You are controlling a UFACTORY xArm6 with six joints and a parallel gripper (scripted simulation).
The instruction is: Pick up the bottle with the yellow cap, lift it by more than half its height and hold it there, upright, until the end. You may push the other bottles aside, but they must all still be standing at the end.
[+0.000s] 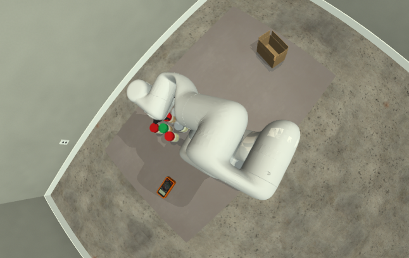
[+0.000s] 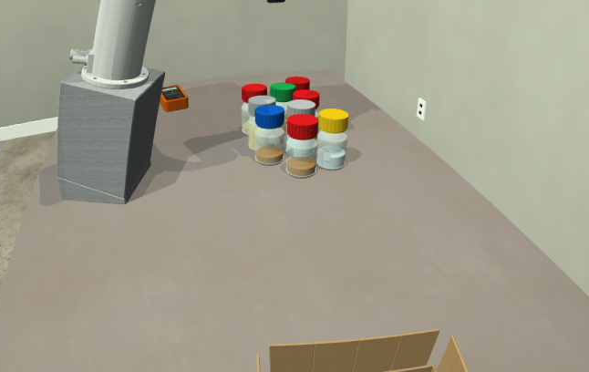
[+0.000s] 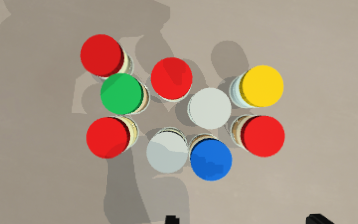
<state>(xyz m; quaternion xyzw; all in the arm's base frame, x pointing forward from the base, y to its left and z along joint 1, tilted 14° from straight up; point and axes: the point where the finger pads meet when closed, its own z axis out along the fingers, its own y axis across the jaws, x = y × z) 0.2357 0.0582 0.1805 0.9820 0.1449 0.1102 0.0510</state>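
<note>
Right now the yellow-capped bottle is 120 mm ahead of my hand, 40 mm to the right of it and 290 mm below it. The rest, counted from my hand: red-capped bottle (60 mm ahead, 60 mm to the right, 290 mm below); then blue-capped bottle (10 mm ahead, 290 mm below); then grey-capped bottle (70 mm ahead, 20 mm to the left, 290 mm below).
</note>
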